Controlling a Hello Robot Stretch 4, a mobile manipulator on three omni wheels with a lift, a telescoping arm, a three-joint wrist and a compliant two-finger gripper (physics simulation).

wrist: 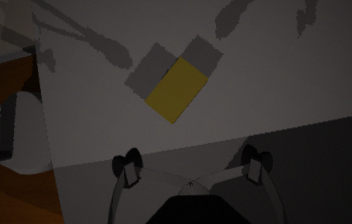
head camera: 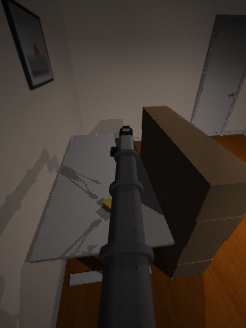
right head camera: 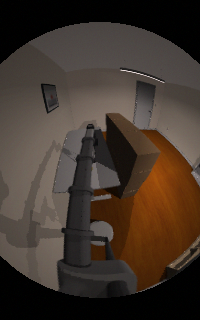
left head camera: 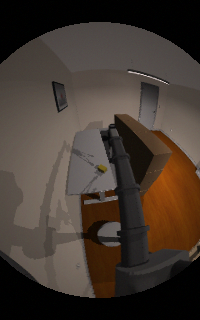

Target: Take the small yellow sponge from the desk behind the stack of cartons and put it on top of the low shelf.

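Seen in the pictures: gripper, fingertip midpoint: (wrist: 191,159) (right head camera: 94,157) (left head camera: 109,158); robot's base at its link origin: (right head camera: 99,232) (left head camera: 111,233).
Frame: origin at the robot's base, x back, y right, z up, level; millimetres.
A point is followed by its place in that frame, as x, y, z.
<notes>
The small yellow sponge (head camera: 107,203) @[-768, -123, 737] (left head camera: 102,168) @[-744, -93, 737] (wrist: 176,90) @[-770, -101, 737] lies on the grey desk (head camera: 85,150) @[-1546, -446, 693] (left head camera: 80,175) @[-684, -362, 693] (wrist: 300,75) @[-1009, -125, 692], turned at an angle. My gripper (wrist: 191,159) @[-790, -6, 858] is open in the wrist view, its fingertips wide apart with bare desk top between them. The sponge lies beyond the fingertips, above them in that view, slightly left of their middle and apart from them. The arm hides the fingers in the head view. The stack of cartons (head camera: 175,200) @[-840, 352, 686] (left head camera: 140,142) @[-846, 345, 1019] (right head camera: 131,155) @[-681, 368, 972] stands along the desk's right side. I cannot identify the low shelf for certain.
My long arm (head camera: 126,220) @[-269, 1, 1276] (left head camera: 129,200) @[-170, -5, 1279] (right head camera: 80,205) @[-160, 11, 1279] reaches over the desk, close beside the cartons. A wall with a framed picture (head camera: 34,47) @[-1430, -645, 1597] borders the desk's left. A round white object (left head camera: 109,234) @[8, -31, 187] (right head camera: 102,232) @[-7, 54, 187] stands before the desk. A wooden open-topped piece (right head camera: 185,258) shows at lower right.
</notes>
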